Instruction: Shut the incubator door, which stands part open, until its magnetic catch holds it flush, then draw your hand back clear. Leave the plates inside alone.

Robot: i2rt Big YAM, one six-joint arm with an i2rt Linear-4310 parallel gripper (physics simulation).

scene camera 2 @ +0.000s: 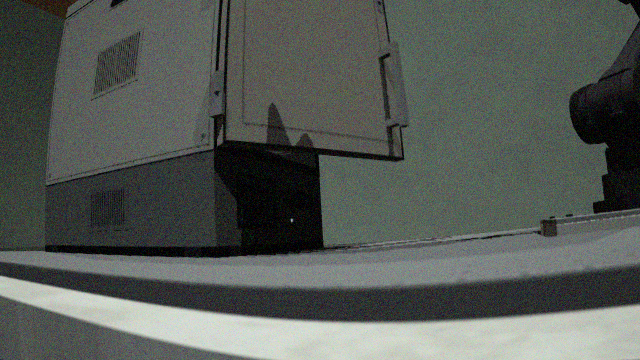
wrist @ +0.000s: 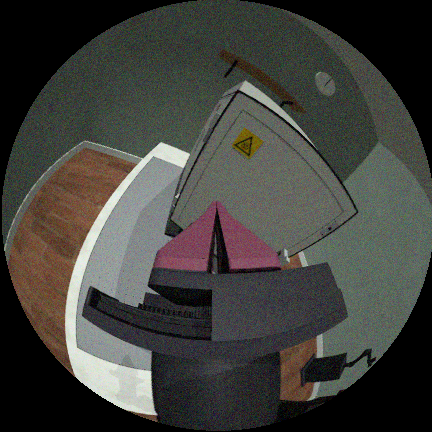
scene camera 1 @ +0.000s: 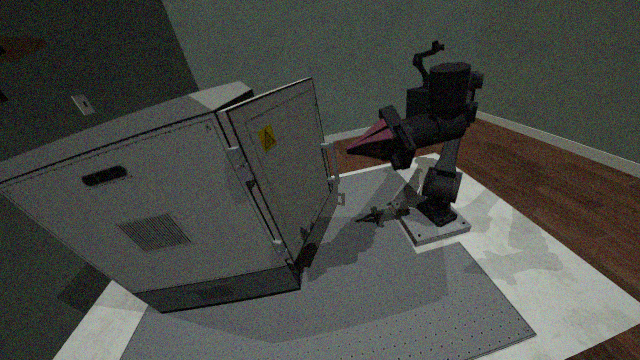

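Seen in the pictures: gripper, fingertip midpoint: (wrist: 215, 206) (scene camera 1: 346, 150); arm's base, link origin: (scene camera 2: 637, 208) (scene camera 1: 435, 212).
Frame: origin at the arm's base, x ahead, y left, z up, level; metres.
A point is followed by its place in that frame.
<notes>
The incubator (scene camera 1: 210, 220) @[x 0.637, y 0.035, z 0.312 m] (scene camera 2: 160, 115) @[x 0.639, y 0.035, z 0.184 m] is a pale box on a dark base. Its door (scene camera 1: 290, 165) @[x 0.449, y -0.027, z 0.342 m] (scene camera 2: 310, 70) @[x 0.432, y -0.047, z 0.243 m] (wrist: 280, 195) @[x 0.408, y -0.077, z 0.394 m] stands part open, swung out from the body, with a yellow warning label (scene camera 1: 267, 138) @[x 0.476, y 0.008, z 0.426 m] (wrist: 247, 143) @[x 0.474, y 0.006, z 0.427 m] on its outer face. The door's handle (scene camera 1: 336, 162) @[x 0.306, y -0.140, z 0.249 m] (scene camera 2: 396, 85) @[x 0.315, y -0.141, z 0.237 m] is at its free edge; a bit of it shows past the fingers in the wrist view. My gripper (scene camera 1: 348, 150) @[x 0.350, y 0.070, z 0.384 m] (wrist: 215, 206) @[x 0.350, y 0.070, z 0.384 m] is shut and empty, its pink fingertips pointing toward the door's outer face, with a gap seen in scene camera 1. The plates are hidden.
The arm's base plate (scene camera 1: 425, 235) @[x 0.104, y 0.062, z 0.000 m] is bolted at the right of the grey perforated board (scene camera 1: 390, 300) @[x 0.315, y 0.181, z -0.017 m]. Shadows of the arm fall on the board and low on the door. A wall shelf (wrist: 265, 77) is above and behind the incubator.
</notes>
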